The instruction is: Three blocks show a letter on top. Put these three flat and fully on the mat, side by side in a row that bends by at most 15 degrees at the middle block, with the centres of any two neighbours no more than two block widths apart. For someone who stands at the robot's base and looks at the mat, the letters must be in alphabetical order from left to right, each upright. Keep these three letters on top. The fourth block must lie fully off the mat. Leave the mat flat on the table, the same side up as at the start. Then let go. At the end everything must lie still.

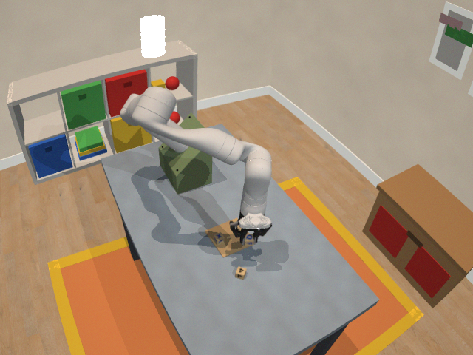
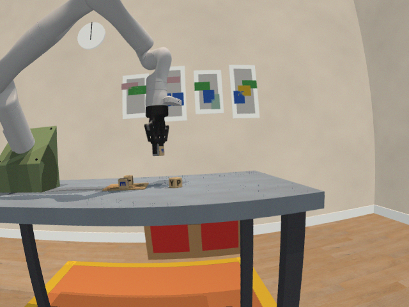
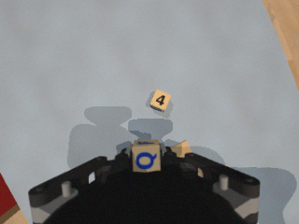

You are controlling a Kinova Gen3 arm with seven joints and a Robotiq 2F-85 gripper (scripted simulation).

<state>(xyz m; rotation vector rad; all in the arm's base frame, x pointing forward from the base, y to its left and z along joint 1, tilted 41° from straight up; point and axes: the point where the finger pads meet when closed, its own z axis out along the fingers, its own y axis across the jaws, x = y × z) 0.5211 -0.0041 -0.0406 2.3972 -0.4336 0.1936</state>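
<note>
Right now the tan mat is 120 mm behind my hand and 110 mm below it.
</note>
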